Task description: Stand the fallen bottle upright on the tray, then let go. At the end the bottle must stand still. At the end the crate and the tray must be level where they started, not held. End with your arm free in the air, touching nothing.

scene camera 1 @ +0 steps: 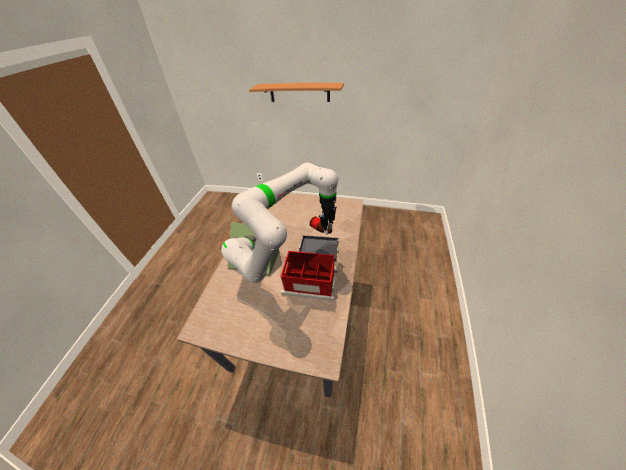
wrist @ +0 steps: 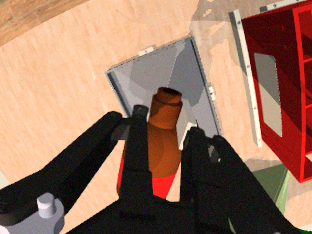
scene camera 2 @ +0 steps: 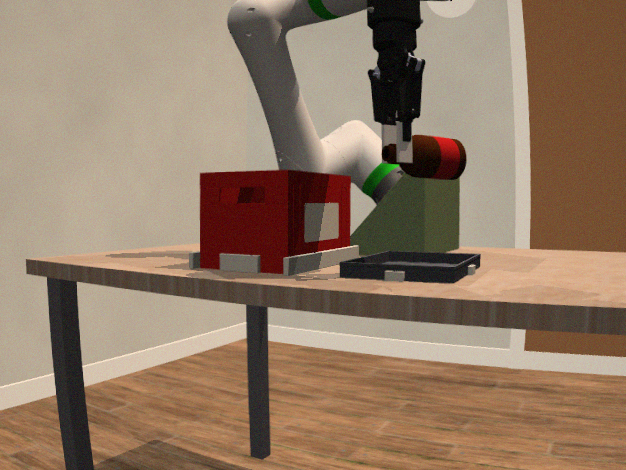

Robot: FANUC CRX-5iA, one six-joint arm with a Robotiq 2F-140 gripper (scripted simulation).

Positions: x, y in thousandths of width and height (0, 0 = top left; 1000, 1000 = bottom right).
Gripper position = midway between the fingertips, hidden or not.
I see my gripper (scene camera 2: 633, 348), a bottle (scene camera 2: 694, 335), a red crate (scene camera 2: 443, 454) and a tray (scene camera 2: 597, 567).
The bottle also shows in the wrist view (wrist: 524, 643). The red crate also shows in scene camera 1 (scene camera 1: 496, 582). The tray is seen too in the wrist view (wrist: 579, 288).
